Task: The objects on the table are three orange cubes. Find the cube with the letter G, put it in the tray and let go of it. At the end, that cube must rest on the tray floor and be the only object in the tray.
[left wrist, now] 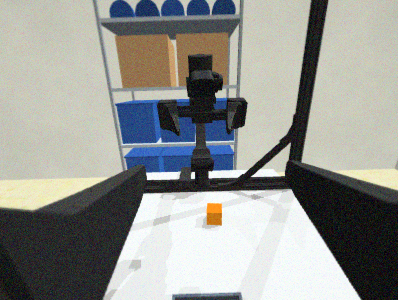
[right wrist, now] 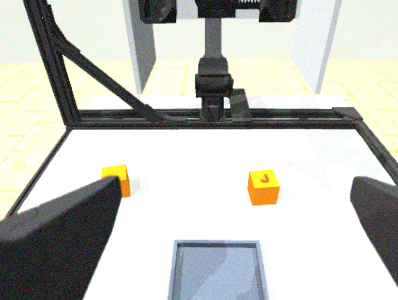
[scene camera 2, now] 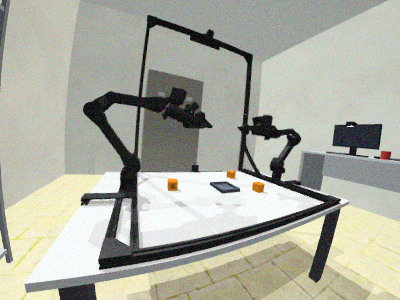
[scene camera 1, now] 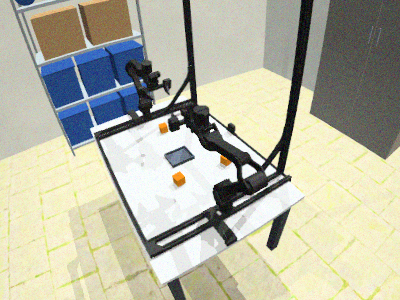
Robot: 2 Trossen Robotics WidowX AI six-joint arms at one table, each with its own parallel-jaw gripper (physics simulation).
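Frame: origin at the left arm's base, x ahead, y left, z up, level; millimetres.
Where they show: left gripper, fingertip midpoint: [left wrist: 215, 169] [right wrist: 219, 2] [scene camera 2: 242, 126] [scene camera 1: 179, 109]; right gripper, fingertip midpoint: [left wrist: 203, 132] [right wrist: 235, 187] [scene camera 2: 207, 127] [scene camera 1: 161, 97]; left arm's base, origin of the base link: [right wrist: 212, 115] [scene camera 2: 276, 180] [scene camera 1: 225, 207]; right arm's base, origin of the base link: [left wrist: 201, 182] [scene camera 2: 128, 189] [scene camera 1: 147, 116].
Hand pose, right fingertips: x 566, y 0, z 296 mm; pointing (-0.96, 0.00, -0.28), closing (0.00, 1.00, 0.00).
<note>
Each offset is from my right fingertips to the top centre of the thing.
An orange cube @(dx +147, dy -33, dz -270 mm) [scene camera 1: 163, 128] [scene camera 2: 172, 184] [left wrist: 214, 214] stands on the table near the right arm; scene camera 2 shows a small dark letter on its side that looks like G. A second orange cube @(dx -299, dy +89, dz -270 mm) [scene camera 1: 179, 179] [scene camera 2: 258, 187] [right wrist: 263, 187] has a J on top. A third orange cube @(dx -311, dy -185, dz -270 mm) [scene camera 1: 225, 160] [scene camera 2: 231, 174] [right wrist: 122, 181] shows no readable letter and is partly hidden by a finger in the right wrist view. The dark tray @(dx -133, dy +3, dz -297 mm) [scene camera 1: 179, 156] [scene camera 2: 225, 187] [right wrist: 217, 270] is empty. My left gripper [scene camera 1: 173, 123] [scene camera 2: 240, 128] and right gripper [scene camera 2: 210, 125] [left wrist: 204, 125] are open, empty and high above the table.
The two grippers face each other above the table. A black rail frame [scene camera 2: 230, 245] runs around the table, with tall posts [scene camera 1: 296, 80] on one side. A shelf unit with blue bins [scene camera 1: 95, 72] stands behind the right arm. A desk [scene camera 2: 360, 167] stands beyond the left arm.
</note>
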